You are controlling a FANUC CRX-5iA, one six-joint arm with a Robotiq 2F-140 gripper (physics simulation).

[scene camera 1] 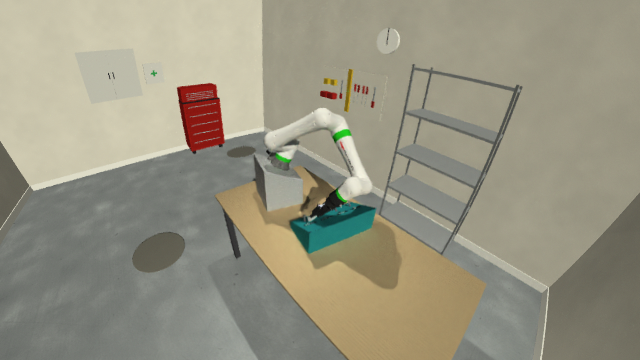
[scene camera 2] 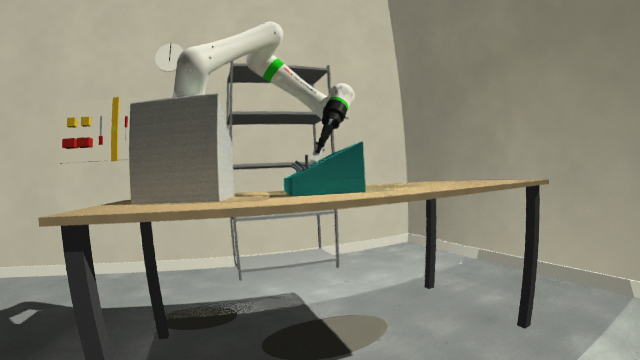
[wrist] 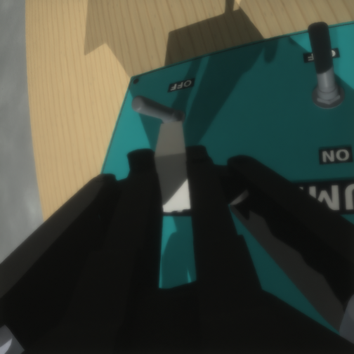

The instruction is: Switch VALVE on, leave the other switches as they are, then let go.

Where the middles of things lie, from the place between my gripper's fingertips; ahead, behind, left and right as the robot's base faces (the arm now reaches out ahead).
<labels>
My gripper is now 8 cm short of the teal switch box [scene camera 2: 343, 171], 15 cm to the right of it and 4 cm above it.
</labels>
